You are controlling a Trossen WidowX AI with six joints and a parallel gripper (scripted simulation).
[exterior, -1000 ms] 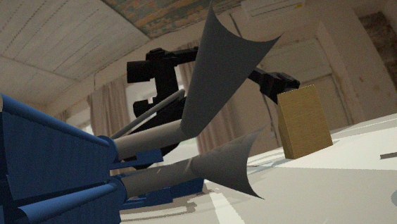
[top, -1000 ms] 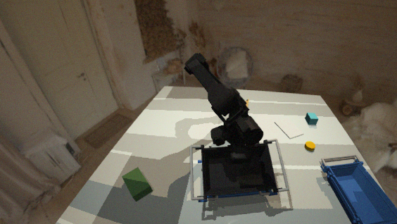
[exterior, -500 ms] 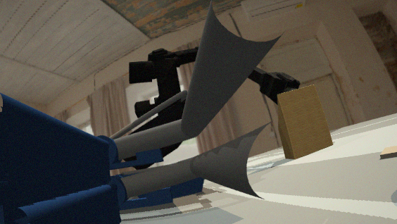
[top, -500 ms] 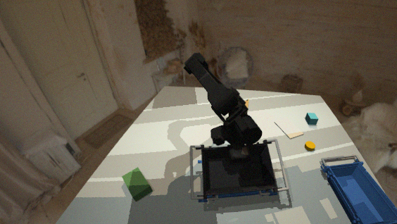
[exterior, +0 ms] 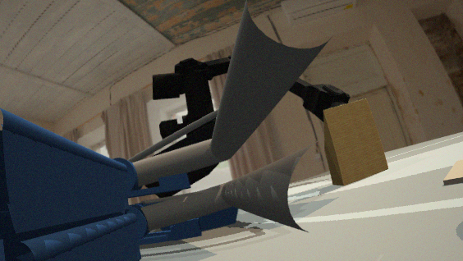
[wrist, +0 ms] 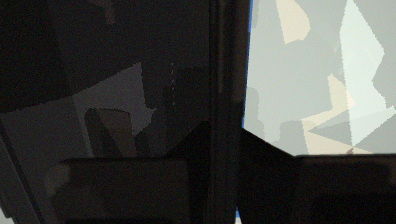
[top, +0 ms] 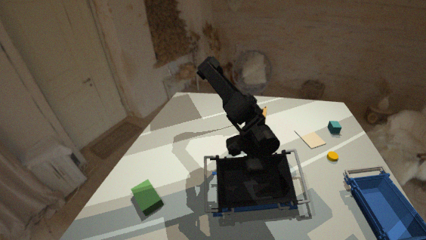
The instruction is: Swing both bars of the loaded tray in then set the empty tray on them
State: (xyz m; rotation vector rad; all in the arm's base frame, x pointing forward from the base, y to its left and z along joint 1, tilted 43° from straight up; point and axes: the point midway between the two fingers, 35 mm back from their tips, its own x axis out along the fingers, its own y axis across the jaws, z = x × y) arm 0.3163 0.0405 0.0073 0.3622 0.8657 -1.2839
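My gripper tip is 7 cm short of the black tray, 3 cm to the right of it and 1 cm below it. The rest, counted from my gripper tip: green block (35 cm to the right, 19 cm ahead, 10 cm below); then yellow disc (36 cm to the left, 24 cm behind, 11 cm below); then flat tan card (37 cm behind, 26 cm to the left, 11 cm below).
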